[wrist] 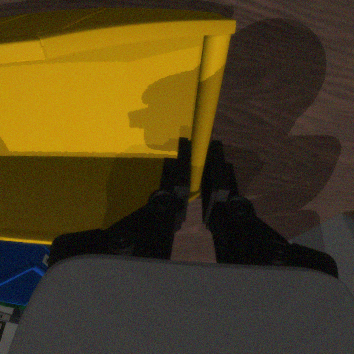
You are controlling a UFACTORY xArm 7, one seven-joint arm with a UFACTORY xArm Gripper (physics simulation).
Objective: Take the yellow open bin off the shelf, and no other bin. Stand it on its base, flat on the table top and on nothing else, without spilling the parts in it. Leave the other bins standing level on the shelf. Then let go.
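Frame: origin at the arm's base, x left, y back, z up, level; millimetres.
Seen in the pictures: gripper, fingertip midpoint: (pixel 196 157).
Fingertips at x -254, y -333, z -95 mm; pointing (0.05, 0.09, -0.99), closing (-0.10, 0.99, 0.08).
Observation:
Pixels of each thing's top centre, then the offset from my fingertips to it. "spot": a spot on its surface instead.
- yellow open bin at its top centre: (pixel 8 190) dx -15, dy -83, dz +47 mm
- blue bin at a spot on its surface: (pixel 22 262) spot: dx +198, dy -188, dz +14 mm
The yellow open bin (pixel 95 110) fills the upper left of the wrist view. Its inside shows, with one part in shadow, and its far rim runs along the top. My gripper (pixel 196 157) is shut on the bin's right wall, one black finger on the inner side and one on the outer side. The wall runs up from between the fingers to the bin's upper right corner. The bin's left part is out of view. Its underside is hidden, so I cannot tell whether it touches anything below.
A blue bin (pixel 22 262) shows in part at the lower left, with a green edge and a white label below it. A grey surface (pixel 327 242) shows at the lower right. Dark wood (pixel 280 105) with the arm's shadow lies to the right of the yellow bin.

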